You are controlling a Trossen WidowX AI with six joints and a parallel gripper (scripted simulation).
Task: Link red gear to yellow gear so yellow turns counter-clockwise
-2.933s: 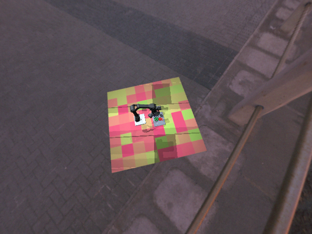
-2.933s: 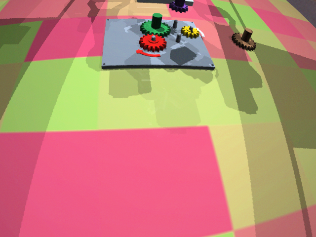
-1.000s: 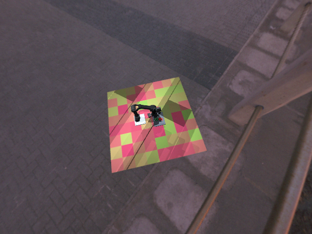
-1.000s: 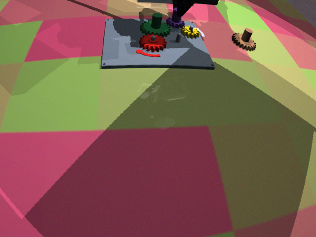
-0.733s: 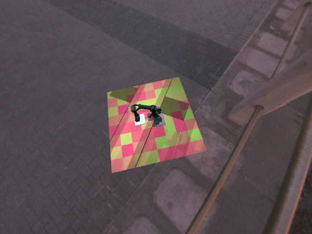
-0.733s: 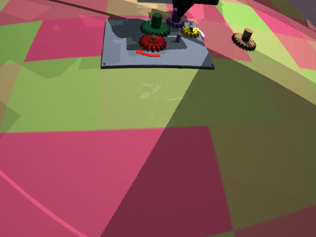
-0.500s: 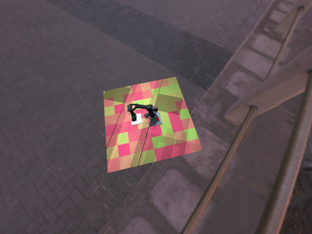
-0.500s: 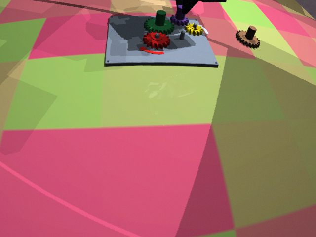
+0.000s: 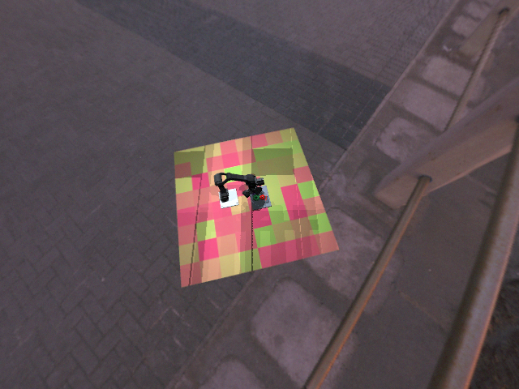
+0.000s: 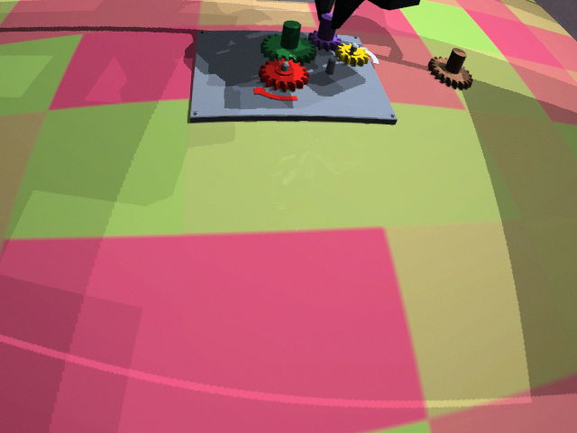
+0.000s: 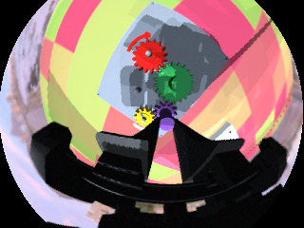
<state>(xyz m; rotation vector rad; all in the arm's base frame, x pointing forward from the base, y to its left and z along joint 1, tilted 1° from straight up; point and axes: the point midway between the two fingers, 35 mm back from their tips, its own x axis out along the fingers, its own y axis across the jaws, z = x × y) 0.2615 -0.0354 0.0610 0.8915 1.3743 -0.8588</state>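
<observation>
My gripper tip is now 1 cm above the purple gear. Also, from my gripper tip: yellow gear (3 cm ahead, 3 cm to the left, 2 cm below); green gear (1 cm ahead, 5 cm to the right, 2 cm below); red gear (7 cm ahead, 7 cm to the right, 3 cm below).
</observation>
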